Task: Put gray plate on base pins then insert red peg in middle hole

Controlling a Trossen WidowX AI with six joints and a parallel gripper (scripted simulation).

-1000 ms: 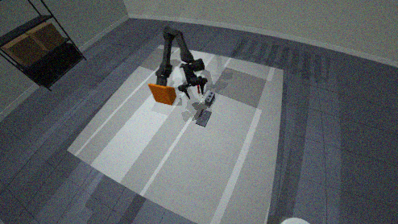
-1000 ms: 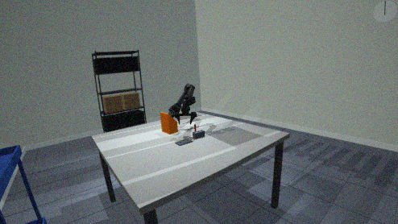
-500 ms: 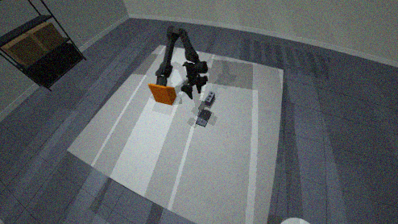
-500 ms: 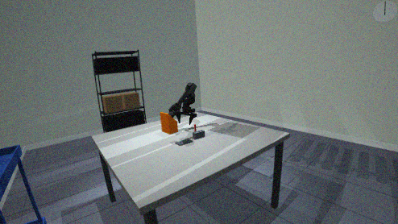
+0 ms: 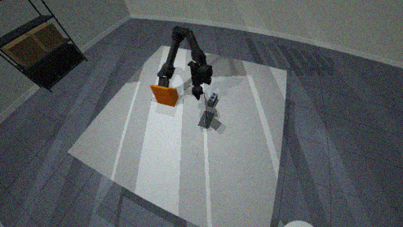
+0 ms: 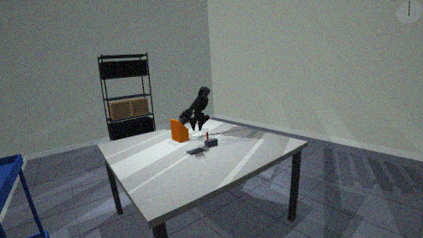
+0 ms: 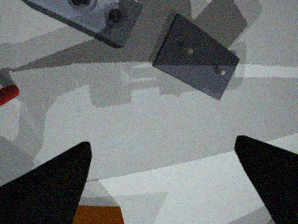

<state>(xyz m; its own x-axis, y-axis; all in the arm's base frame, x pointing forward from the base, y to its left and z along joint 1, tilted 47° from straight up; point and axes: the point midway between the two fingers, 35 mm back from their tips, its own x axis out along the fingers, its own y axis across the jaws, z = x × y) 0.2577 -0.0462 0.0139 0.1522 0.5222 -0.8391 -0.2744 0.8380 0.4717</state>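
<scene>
Right now the gray plate is 8 cm ahead of my gripper tip, 7 cm to the left of it and 9 cm below it. From my gripper tip the other things lie so: base: 7 cm ahead, 9 cm to the right, 12 cm below; then red peg: 2 cm behind, 13 cm to the left, 8 cm below.
</scene>
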